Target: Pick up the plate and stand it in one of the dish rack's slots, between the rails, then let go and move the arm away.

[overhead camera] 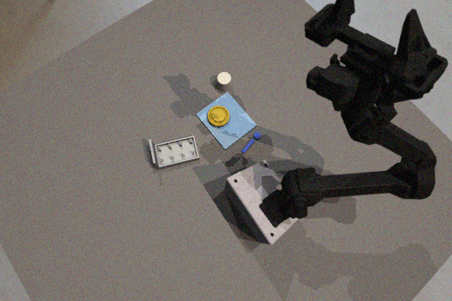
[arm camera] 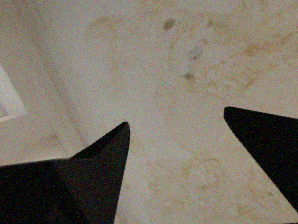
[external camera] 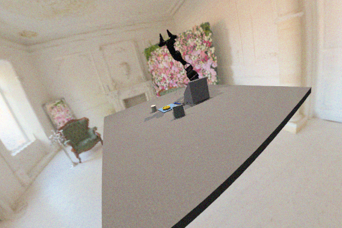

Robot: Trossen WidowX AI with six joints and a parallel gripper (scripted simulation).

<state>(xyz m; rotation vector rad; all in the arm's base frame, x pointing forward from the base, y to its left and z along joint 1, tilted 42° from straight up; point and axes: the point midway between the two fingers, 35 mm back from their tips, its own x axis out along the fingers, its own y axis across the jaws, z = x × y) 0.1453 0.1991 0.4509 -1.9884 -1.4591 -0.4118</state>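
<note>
The yellow plate is 19 cm ahead of my gripper tip, 8 cm to the left of it and 63 cm below it. The rest, counted from my gripper tip: white cup (27 cm ahead, 62 cm below); then blue spoon (6 cm ahead, 4 cm to the left, 64 cm below); then light blue mat (17 cm ahead, 7 cm to the left, 65 cm below).
</note>
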